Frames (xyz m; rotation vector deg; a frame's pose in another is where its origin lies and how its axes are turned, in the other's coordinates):
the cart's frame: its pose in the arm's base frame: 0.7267 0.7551 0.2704 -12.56 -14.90 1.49
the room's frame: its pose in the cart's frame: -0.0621 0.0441 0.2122 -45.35 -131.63 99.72
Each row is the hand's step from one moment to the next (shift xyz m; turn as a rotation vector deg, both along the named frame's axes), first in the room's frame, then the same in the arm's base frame.
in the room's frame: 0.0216 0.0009 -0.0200 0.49 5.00 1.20
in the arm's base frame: -0.0095 0.0269 -0.0072 1.96 -0.90 -4.70
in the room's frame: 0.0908 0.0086 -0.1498 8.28 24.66 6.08
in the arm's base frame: -0.0157 0.1735 -0.0201 5.08 -2.26 -26.13
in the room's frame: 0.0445 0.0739 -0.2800 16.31 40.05 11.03
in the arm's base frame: 0.0986 0.2749 -0.0233 5.66 -3.60 -44.12
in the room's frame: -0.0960 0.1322 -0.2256 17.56 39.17 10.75
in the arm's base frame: 0.2206 0.1695 -0.0136 4.31 -2.85 -43.95
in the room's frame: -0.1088 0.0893 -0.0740 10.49 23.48 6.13
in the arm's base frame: 0.1570 0.0251 -0.0043 2.71 -1.43 -26.26
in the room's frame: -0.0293 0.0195 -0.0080 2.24 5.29 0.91
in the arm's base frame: 0.0358 -0.0042 0.0001 0.86 0.06 -5.75
